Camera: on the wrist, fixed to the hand. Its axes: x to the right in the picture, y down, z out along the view.
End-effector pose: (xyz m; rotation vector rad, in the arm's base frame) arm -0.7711 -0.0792 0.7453 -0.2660 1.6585 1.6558
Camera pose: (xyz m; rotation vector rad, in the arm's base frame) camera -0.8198 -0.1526 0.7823 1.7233 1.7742 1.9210
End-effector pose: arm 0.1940 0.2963 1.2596 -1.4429 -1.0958 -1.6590
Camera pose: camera 0.2065 0.2022 1.2487 -1.6669 -0.2811 -0.0998
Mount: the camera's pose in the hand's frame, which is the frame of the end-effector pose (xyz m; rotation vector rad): -0.0163 0.0490 -0.0804 0.3980 -0.4615 1.4365
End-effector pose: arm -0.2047 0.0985 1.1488 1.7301 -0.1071 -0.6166
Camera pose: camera -0.1696 0.1630 1.2100 1.3664 -1.7019 0.1367
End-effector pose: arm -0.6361 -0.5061 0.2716 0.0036 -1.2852 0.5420
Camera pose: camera -0.5849 -0.4455 0.2184 -0.5217 -1.4530 2.1118
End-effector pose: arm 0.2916 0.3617 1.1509 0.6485 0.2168 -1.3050
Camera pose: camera 0.3497 0.4255 1.1100 0.5905 -0.7965 -0.0470
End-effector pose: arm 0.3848 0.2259 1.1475 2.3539 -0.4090 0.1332
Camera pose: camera 0.3550 0.2518 1.2345 1.9254 -2.3839 0.3445
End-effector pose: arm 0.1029 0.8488 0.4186 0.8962 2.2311 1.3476
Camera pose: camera 0.0814 0.8025 0.4994 -2.6396 -1.2189 -0.7722
